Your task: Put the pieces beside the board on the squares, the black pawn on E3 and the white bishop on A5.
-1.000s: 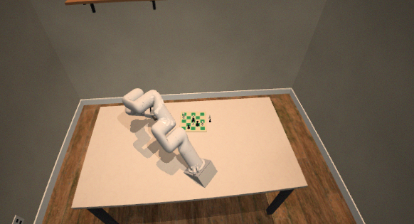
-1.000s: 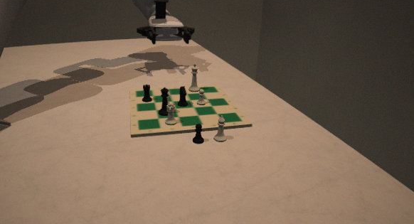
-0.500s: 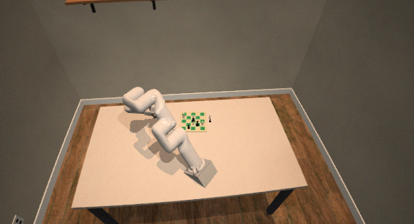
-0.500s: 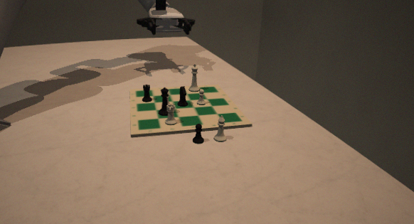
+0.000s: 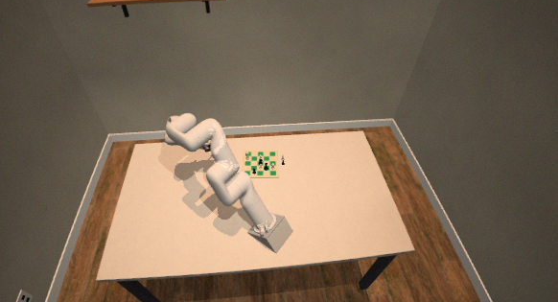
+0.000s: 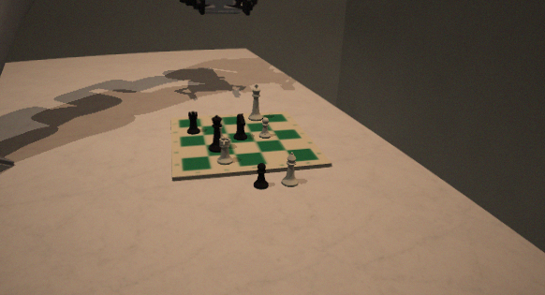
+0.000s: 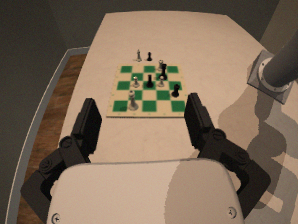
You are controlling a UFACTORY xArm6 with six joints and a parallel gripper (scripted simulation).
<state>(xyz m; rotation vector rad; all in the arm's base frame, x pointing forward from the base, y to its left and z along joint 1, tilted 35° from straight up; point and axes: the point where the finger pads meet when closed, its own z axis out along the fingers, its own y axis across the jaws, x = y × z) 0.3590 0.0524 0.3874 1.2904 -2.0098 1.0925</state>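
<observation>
Right now the black pawn is 360 mm to the right of my hand, 180 mm below it and 50 mm behind it. Round my hand: black bishop 230 mm to the right, 170 mm below, 30 mm behind; then black rook 180 mm to the right, 170 mm below, 100 mm behind; then white bishop 160 mm below, 150 mm to the right, 20 mm ahead.
</observation>
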